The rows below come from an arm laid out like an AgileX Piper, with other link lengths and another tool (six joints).
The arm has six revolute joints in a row. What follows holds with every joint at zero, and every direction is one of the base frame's.
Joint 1 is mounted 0.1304 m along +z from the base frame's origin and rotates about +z.
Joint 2 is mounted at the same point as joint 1 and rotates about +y.
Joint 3 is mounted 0.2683 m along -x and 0.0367 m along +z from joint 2 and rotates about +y.
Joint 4 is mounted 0.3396 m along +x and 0.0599 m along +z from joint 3 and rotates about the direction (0.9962, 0, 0.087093).
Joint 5 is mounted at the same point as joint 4 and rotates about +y.
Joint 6 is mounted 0.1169 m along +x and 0.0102 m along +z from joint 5 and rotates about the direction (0.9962, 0, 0.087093).
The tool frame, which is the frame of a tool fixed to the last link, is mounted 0.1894 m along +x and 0.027 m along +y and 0.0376 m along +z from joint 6; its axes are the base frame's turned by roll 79.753, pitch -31.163 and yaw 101.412 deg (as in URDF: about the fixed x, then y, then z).
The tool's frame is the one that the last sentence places.
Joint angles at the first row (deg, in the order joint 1, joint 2, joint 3, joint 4, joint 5, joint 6):
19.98, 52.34, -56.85, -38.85, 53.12, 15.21
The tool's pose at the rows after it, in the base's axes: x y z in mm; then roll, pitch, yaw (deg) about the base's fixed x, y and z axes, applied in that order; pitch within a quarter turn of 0, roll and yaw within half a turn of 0:
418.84, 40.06, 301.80, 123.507, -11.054, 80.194
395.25, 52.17, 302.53, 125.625, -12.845, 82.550
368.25, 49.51, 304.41, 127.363, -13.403, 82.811
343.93, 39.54, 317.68, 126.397, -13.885, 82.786
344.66, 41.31, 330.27, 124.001, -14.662, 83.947
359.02, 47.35, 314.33, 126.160, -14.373, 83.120
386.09, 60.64, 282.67, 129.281, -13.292, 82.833
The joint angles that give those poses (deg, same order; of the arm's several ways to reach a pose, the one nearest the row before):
19.98, 46.67, -56.64, -30.36, 57.25, 12.43
19.98, 43.35, -56.64, -24.85, 60.14, 8.10
19.98, 39.55, -56.64, -22.29, 64.70, 5.64
19.98, 34.91, -56.64, -21.90, 68.11, 4.40
19.98, 33.85, -56.64, -21.90, 66.60, 4.28
19.98, 37.26, -56.54, -21.90, 65.40, 5.45
19.98, 43.39, -55.82, -21.90, 61.89, 6.69

